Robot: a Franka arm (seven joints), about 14 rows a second.
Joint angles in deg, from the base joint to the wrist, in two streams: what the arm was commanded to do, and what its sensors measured. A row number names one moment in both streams.
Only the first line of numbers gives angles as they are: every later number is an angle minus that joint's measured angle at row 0.
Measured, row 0:
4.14 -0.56 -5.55 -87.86 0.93 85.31 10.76
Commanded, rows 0 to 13:
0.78 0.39 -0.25 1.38 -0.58 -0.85 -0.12
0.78 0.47 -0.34 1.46 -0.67 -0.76 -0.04
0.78 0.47 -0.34 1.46 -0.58 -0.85 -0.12
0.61 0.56 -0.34 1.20 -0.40 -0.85 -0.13
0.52 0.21 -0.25 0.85 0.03 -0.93 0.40
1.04 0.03 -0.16 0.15 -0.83 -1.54 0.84
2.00 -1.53 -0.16 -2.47 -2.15 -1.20 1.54
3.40 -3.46 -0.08 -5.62 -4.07 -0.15 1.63
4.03 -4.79 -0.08 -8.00 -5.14 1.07 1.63
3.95 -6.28 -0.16 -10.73 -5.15 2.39 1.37
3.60 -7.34 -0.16 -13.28 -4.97 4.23 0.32
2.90 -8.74 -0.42 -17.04 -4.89 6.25 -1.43
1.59 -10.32 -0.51 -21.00 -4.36 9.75 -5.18
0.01 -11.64 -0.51 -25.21 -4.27 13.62 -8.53
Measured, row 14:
2.25 -6.31 -0.19 -15.33 -4.18 7.16 -3.23
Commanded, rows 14 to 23:
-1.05 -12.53 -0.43 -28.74 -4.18 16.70 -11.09
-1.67 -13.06 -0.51 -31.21 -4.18 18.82 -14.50
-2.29 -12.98 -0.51 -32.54 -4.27 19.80 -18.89
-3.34 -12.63 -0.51 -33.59 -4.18 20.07 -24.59
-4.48 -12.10 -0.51 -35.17 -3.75 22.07 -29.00
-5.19 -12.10 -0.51 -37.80 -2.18 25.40 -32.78
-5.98 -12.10 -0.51 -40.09 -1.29 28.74 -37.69
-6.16 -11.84 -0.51 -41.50 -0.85 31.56 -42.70
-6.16 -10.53 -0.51 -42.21 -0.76 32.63 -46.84
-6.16 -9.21 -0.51 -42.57 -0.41 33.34 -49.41
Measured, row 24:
-5.63 -10.01 -0.84 -40.68 -1.87 30.86 -42.73
